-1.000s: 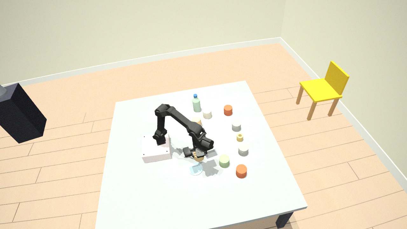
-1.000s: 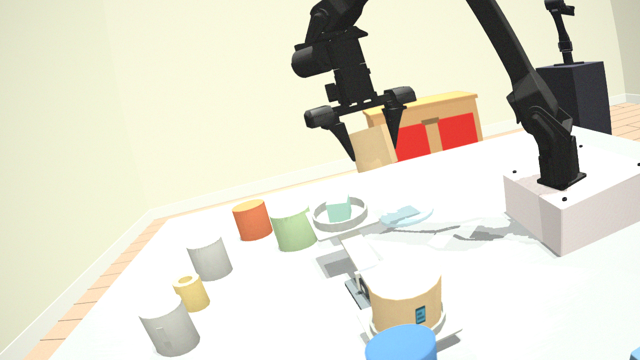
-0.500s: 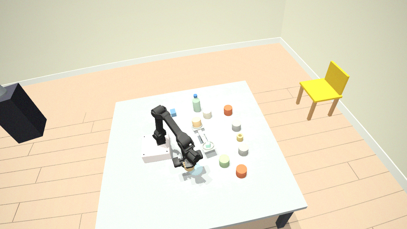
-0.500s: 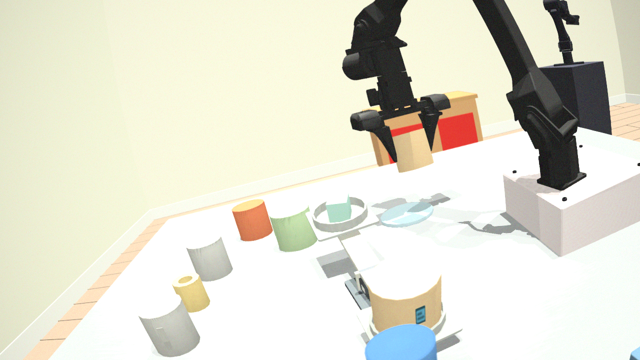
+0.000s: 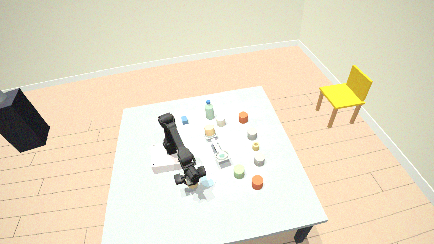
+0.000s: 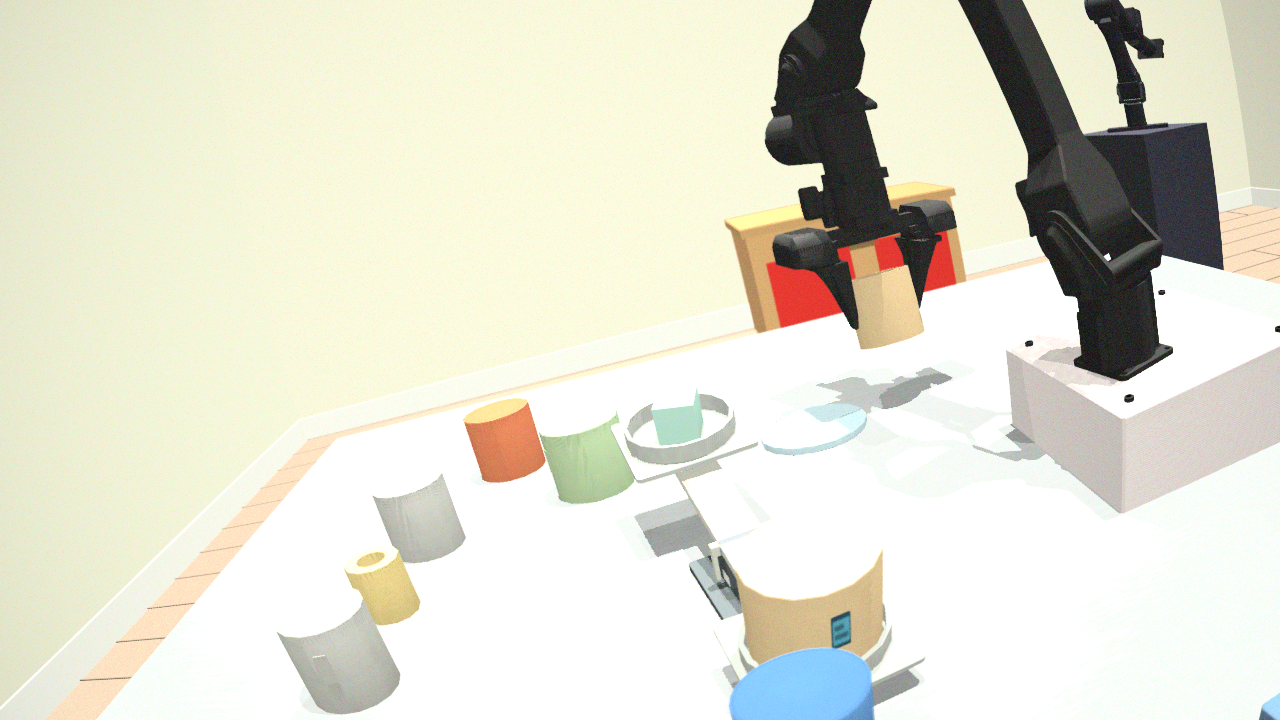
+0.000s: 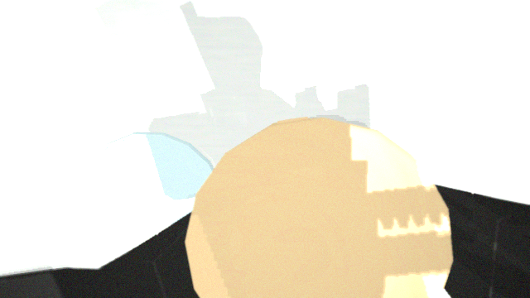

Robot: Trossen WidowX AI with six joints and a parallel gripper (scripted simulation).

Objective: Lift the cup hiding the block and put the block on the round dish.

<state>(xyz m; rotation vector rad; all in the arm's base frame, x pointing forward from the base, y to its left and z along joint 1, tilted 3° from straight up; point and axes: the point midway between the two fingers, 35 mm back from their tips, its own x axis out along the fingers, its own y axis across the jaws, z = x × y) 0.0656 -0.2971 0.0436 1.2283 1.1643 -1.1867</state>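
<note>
Now: the teal block 240 mm ahead of my gripper tip, 120 mm to the left of it and 10 mm above it. The rest, counted from my gripper tip: green cylinder (320 mm ahead, 40 mm below, 10 mm to the right); then balance (240 mm to the left, 240 mm ahead, 40 mm below); then pale blue round dish (110 mm ahead, 70 mm below, 20 mm to the left).
</note>
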